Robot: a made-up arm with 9 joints. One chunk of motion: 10 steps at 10 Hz.
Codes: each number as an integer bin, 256 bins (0 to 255) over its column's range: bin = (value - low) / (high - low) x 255, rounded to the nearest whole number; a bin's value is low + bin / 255 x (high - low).
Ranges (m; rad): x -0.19..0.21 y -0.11..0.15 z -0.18..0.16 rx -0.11..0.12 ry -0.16..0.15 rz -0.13..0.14
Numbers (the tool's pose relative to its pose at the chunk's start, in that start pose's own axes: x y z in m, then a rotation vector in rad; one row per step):
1: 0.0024 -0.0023 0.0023 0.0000 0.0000 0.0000
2: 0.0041 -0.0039 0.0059 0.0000 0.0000 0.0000
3: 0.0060 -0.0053 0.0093 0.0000 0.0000 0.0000
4: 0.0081 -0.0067 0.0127 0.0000 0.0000 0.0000
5: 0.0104 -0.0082 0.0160 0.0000 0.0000 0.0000
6: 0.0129 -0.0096 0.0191 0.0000 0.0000 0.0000
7: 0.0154 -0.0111 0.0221 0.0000 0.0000 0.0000
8: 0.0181 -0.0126 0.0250 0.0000 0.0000 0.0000
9: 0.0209 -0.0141 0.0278 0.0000 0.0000 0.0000
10: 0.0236 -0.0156 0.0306 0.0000 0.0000 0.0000
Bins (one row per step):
1: 123 106 137 122 132 123
2: 124 104 139 122 132 123
3: 125 103 142 122 132 123
4: 126 101 145 122 132 123
5: 128 100 147 122 132 123
6: 129 98 149 122 132 123
7: 131 97 152 122 132 123
8: 133 96 154 122 132 123
9: 134 94 156 122 132 123
10: 136 93 158 122 132 123

